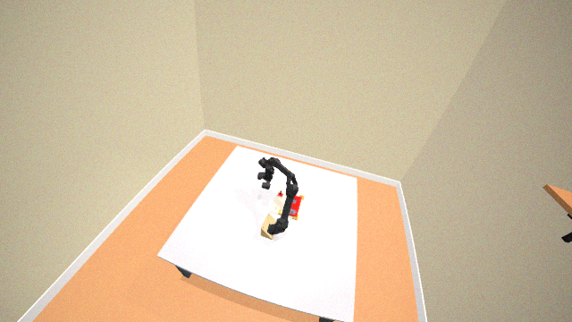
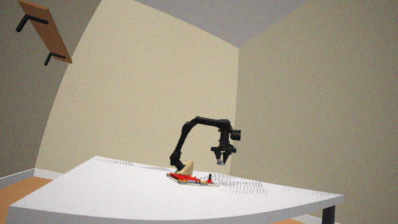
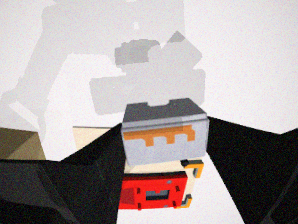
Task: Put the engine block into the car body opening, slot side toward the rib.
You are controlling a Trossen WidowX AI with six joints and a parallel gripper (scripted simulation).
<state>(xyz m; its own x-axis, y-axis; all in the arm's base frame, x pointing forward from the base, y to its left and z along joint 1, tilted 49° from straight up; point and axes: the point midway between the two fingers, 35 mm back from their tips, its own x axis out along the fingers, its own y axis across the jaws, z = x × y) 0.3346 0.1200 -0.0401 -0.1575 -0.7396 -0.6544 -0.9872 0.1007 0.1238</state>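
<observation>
Right now the engine block is right at my gripper tip. From my gripper tip the other things lie so: tan board: 2 cm behind, 20 cm to the right, 12 cm below.
</observation>
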